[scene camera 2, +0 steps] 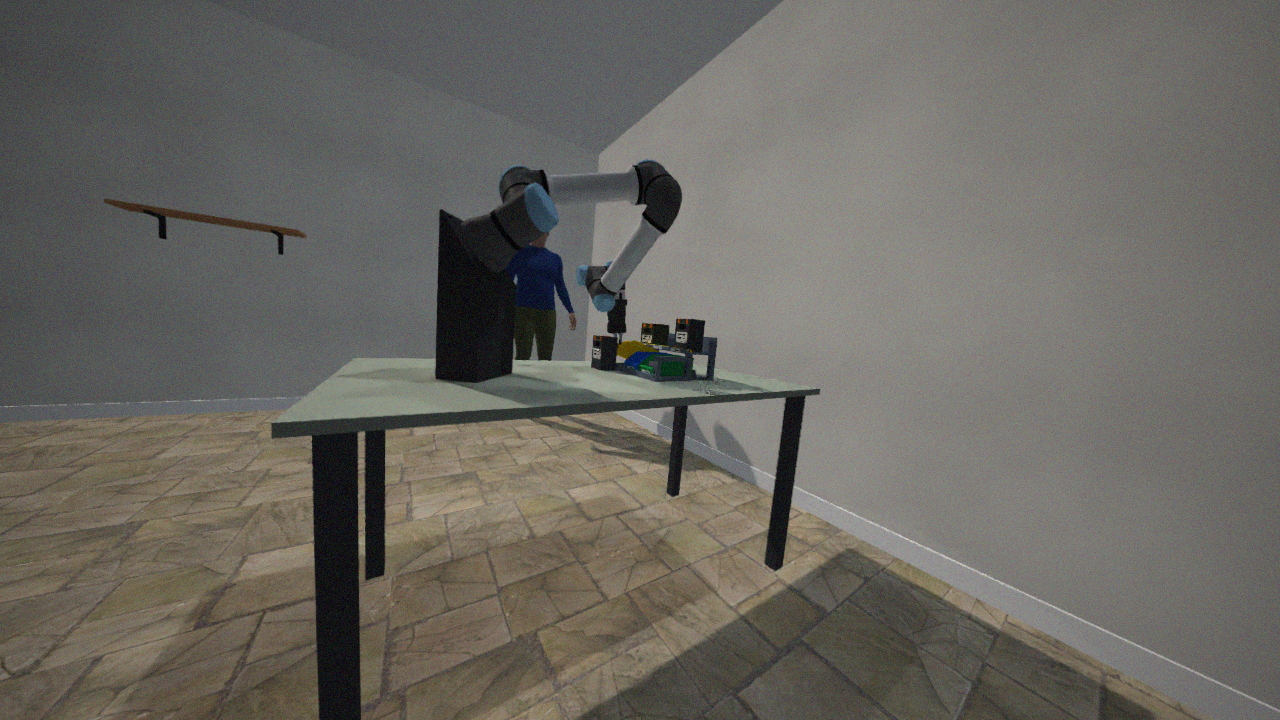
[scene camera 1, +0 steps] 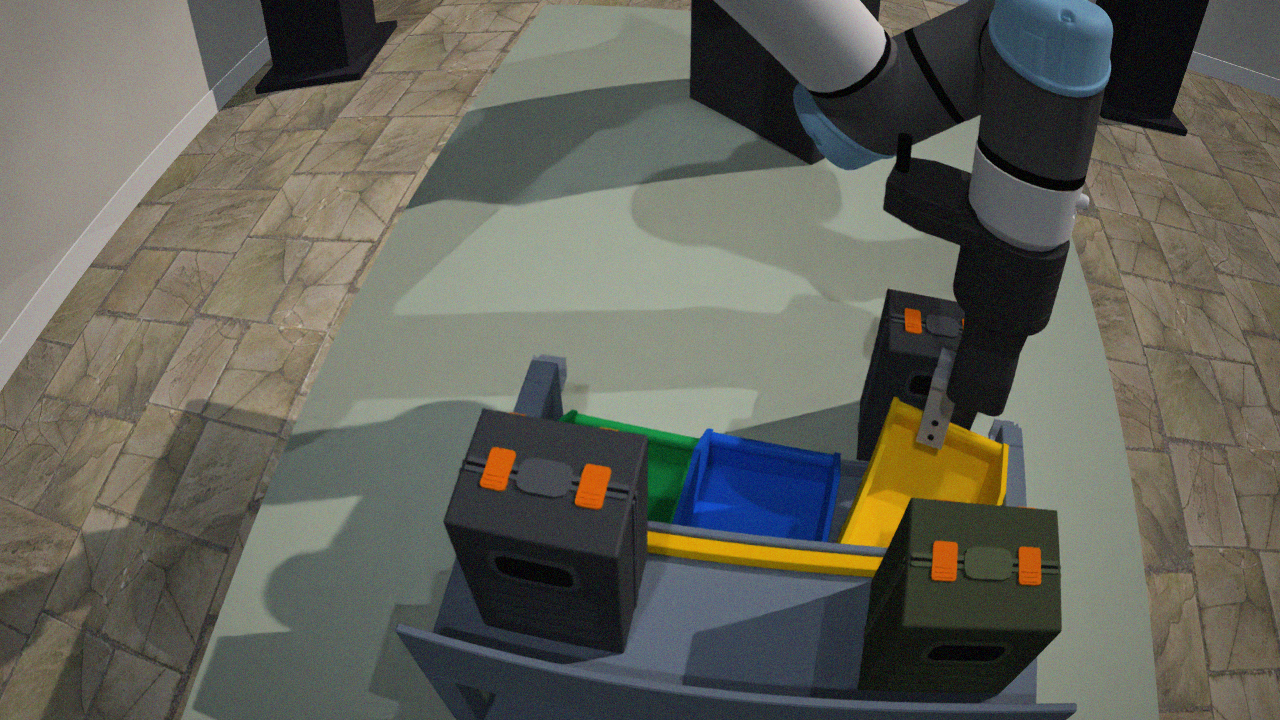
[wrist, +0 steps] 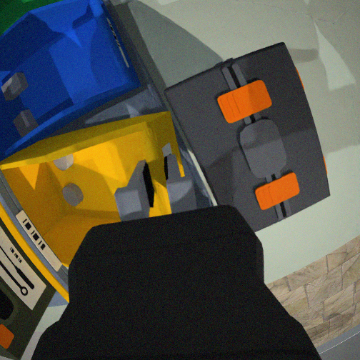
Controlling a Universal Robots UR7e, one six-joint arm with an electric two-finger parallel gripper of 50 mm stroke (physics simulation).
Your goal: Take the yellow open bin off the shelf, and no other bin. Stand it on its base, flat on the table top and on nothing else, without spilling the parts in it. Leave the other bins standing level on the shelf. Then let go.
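Seen in the pictures: gripper, fingertip midpoint: [scene camera 2: 618,348] [scene camera 1: 932,434]; arm's base, origin of the base link: [scene camera 2: 480,248].
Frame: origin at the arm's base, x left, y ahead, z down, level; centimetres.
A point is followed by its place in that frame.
The yellow open bin [scene camera 1: 904,479] @(x 4.6, y 57.9, z 30.2 cm) [scene camera 2: 636,347] @(x 0.5, y 60.4, z 26.3 cm) [wrist: 110,155] is tilted, with its robot-side wall raised and its far end low in the shelf [scene camera 1: 760,608] @(x -7.0, y 70.5, z 25.6 cm) [scene camera 2: 712,360] @(x -26.5, y 75.0, z 28.2 cm). Two grey round parts show inside it in the wrist view. My gripper [scene camera 1: 946,437] @(x 6.5, y 55.8, z 27.5 cm) [scene camera 2: 619,339] @(x 6.5, y 55.8, z 27.5 cm) [wrist: 159,172] is shut on its raised robot-side wall, one finger inside the bin and one outside. The blue bin [scene camera 1: 765,488] [scene camera 2: 644,360] [wrist: 65,60] sits beside it, with grey parts inside. The green bin [scene camera 1: 666,470] @(x -12.9, y 53.7, z 34.9 cm) [scene camera 2: 663,366] @(x -20.8, y 55.0, z 31.0 cm) [wrist: 20,11] is beyond the blue one. The yellow bin's underside is hidden.
A dark case [scene camera 1: 881,385] @(x 2.6, y 52.0, z 26.5 cm) [scene camera 2: 603,352] @(x 3.2, y 46.2, z 28.8 cm) [wrist: 210,130] stands on the table [scene camera 1: 537,232] @(x -26.2, y 25.4, z 35.8 cm) [scene camera 2: 402,394] @(x -20.3, y -19.5, z 35.8 cm), close to the yellow bin on the robot side. An olive case [scene camera 1: 980,573] @(x 3.7, y 74.1, z 15.9 cm) [scene camera 2: 654,334] @(x 0.1, y 69.3, z 20.5 cm) and another dark case [scene camera 1: 546,528] @(x -18.1, y 72.5, z 13.6 cm) [scene camera 2: 689,335] @(x -22.0, y 65.8, z 19.5 cm) stand on the shelf's upper board. The black robot pedestal [scene camera 1: 747,89] @(x -4.6, y 4.0, z 30.1 cm) [scene camera 2: 472,313] @(x -10.0, y -4.1, z 18.2 cm) is farther back.
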